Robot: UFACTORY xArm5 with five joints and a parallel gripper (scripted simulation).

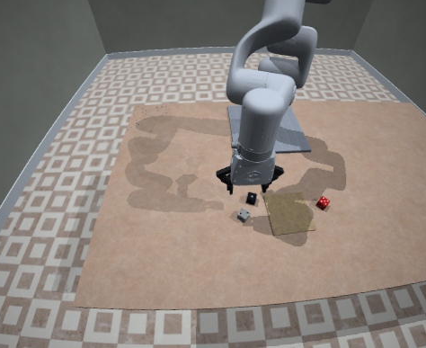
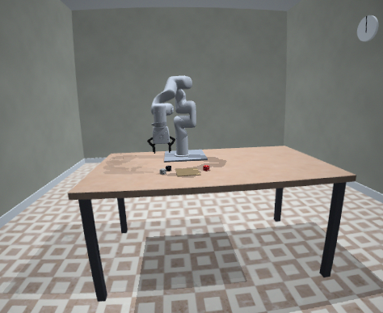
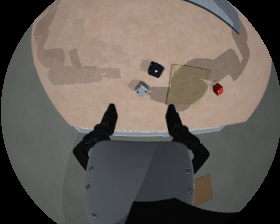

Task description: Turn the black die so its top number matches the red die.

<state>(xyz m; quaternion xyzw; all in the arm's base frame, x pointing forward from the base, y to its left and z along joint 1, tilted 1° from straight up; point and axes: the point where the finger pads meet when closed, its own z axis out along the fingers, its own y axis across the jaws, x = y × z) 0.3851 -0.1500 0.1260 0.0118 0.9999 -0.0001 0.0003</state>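
Now: hand 12 cm above the grey die and 3 cm short of it. Also, from my hand: red die: 27 cm to the left, 12 cm below, 1 cm ahead; then tan mat: 15 cm to the left, 13 cm below, 2 cm ahead; then black die: 12 cm below, 3 cm to the left, 3 cm behind.
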